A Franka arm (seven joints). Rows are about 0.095 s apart.
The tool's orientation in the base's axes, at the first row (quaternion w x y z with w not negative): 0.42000, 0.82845, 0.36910, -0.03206
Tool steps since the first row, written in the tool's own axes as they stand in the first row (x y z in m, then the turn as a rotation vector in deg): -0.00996, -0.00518, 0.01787, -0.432, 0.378, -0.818; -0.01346, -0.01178, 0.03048, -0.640, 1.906, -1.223; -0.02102, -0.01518, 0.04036, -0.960, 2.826, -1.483; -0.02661, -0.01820, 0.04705, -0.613, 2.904, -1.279; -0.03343, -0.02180, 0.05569, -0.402, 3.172, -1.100; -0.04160, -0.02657, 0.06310, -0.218, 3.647, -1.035
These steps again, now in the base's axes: -0.00594, -0.01674, -0.01139, -0.282, 0.194, 0.939; -0.00946, -0.02539, -0.02269, 0.438, -0.208, 2.303; -0.01457, -0.03564, -0.02861, 0.727, -0.553, 3.205; -0.01884, -0.04259, -0.03292, 1.081, -0.526, 3.000; -0.02386, -0.05145, -0.03844, 1.451, -0.632, 2.988; -0.03093, -0.05977, -0.04346, 1.905, -0.749, 3.199
